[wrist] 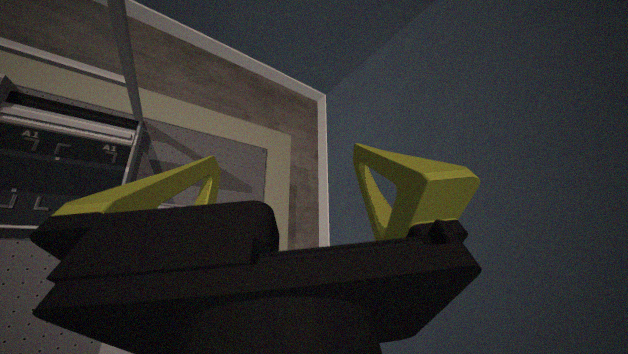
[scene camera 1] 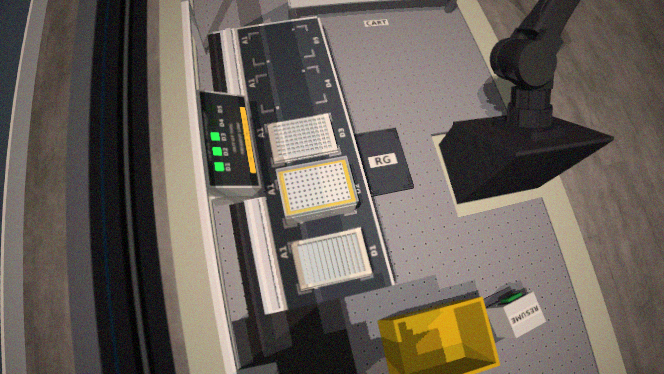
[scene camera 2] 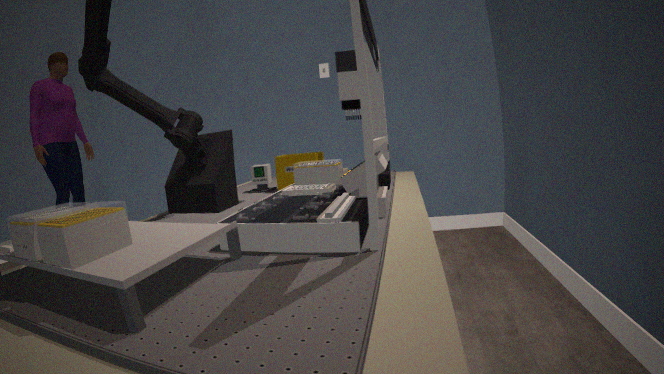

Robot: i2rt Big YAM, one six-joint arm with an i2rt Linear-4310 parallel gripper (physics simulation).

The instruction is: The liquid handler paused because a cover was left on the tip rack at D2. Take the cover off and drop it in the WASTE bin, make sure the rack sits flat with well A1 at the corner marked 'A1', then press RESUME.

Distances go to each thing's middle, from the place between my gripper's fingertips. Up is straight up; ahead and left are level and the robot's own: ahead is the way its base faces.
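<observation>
I find the yellow WASTE bin [scene camera 1: 460,329] 920 mm to the left of my hand, 50 mm behind it and 480 mm below it. The RESUME button box [scene camera 1: 510,315] is far to the left of my hand too, well below it and a good way behind it. Then there is the RG pad [scene camera 1: 382,157]: my gripper is far above it, far to the right of it and a bit past it. Going by their middles, the RG pad is the nearest to my gripper of the things named here.
</observation>
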